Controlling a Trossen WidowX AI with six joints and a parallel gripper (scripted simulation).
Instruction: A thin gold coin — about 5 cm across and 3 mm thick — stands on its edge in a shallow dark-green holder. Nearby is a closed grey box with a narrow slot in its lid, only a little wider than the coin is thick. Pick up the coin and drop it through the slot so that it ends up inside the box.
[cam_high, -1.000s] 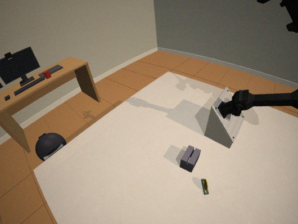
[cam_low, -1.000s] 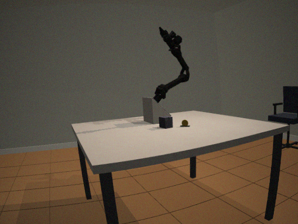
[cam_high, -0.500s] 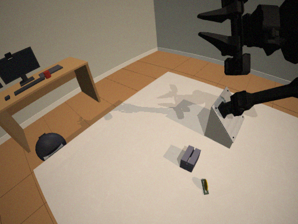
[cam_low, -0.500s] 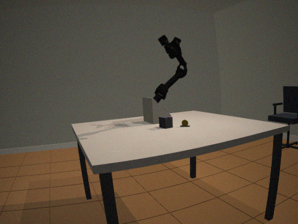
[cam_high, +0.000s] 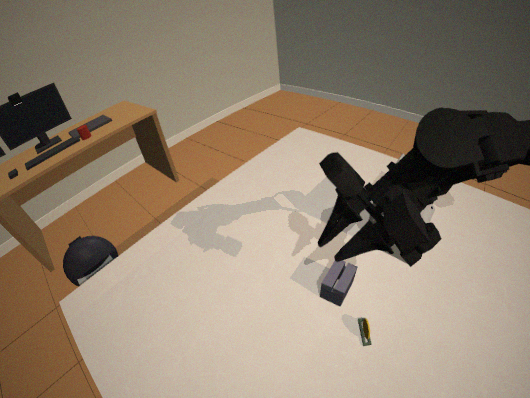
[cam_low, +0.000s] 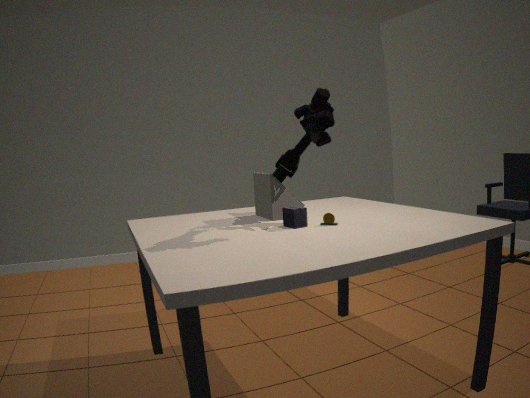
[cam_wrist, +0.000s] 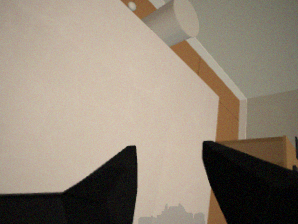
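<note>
Right now my gripper tip is 31 cm above the thin gold coin, 9 cm to the right of it and 8 cm past it.
</note>
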